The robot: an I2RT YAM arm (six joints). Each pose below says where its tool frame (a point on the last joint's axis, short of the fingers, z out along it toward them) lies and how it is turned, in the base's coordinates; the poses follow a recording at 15 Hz.
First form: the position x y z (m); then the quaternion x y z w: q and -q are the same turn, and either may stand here.
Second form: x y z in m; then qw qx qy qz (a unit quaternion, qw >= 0). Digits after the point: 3 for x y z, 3 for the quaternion.
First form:
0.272 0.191 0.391 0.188 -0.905 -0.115 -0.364
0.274 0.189 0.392 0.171 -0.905 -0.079 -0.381
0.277 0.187 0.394 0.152 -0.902 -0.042 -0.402
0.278 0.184 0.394 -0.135 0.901 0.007 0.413
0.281 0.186 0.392 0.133 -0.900 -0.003 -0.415
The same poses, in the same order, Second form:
0.272 0.191 0.391 0.364 -0.188 0.905 0.115
0.274 0.189 0.392 0.381 -0.171 0.905 0.079
0.277 0.187 0.394 0.402 -0.152 0.902 0.042
0.278 0.184 0.394 0.413 -0.135 0.901 0.007
0.281 0.186 0.392 0.415 -0.133 0.900 0.003

